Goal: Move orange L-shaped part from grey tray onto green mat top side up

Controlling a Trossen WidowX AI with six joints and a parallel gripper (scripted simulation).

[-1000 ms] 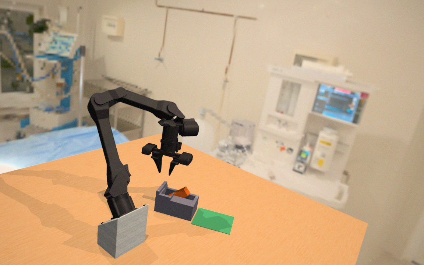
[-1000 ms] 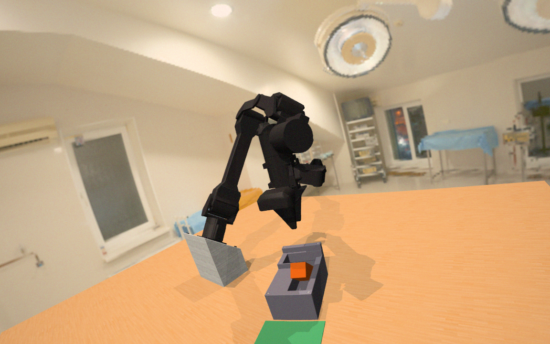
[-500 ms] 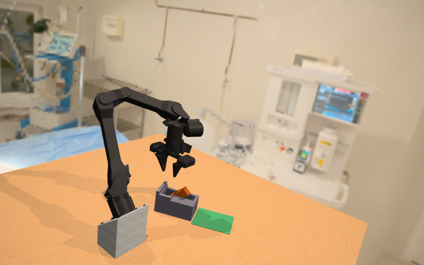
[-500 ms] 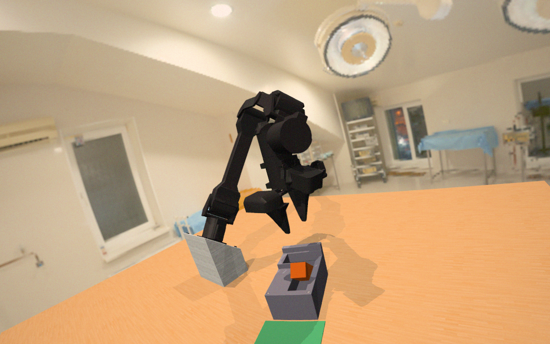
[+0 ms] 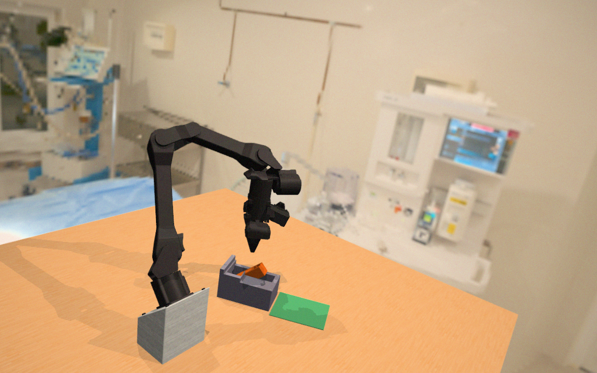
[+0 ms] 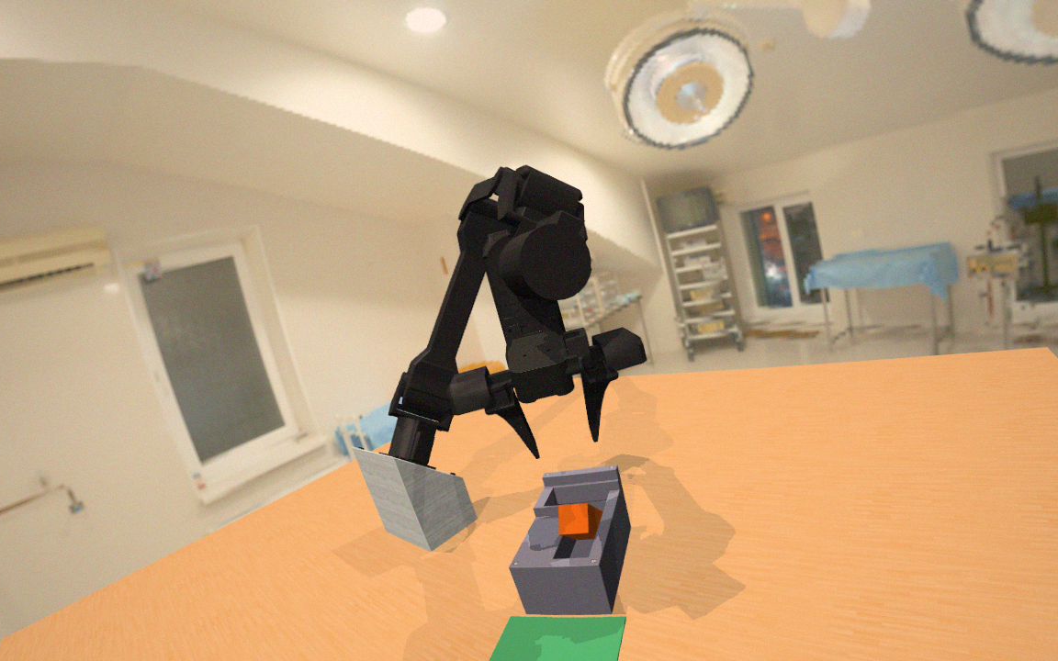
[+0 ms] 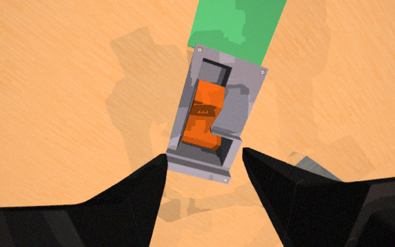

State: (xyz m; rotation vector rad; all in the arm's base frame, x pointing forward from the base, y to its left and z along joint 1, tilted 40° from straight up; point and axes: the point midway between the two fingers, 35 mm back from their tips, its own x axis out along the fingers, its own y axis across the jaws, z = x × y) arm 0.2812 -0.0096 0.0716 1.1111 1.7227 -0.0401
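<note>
Now: gripper tip 2 cm past the orange L-shaped part and 10 cm above it. From my gripper tip the other things lie so: green mat 6 cm ahead, 16 cm to the right, 16 cm below.
</note>
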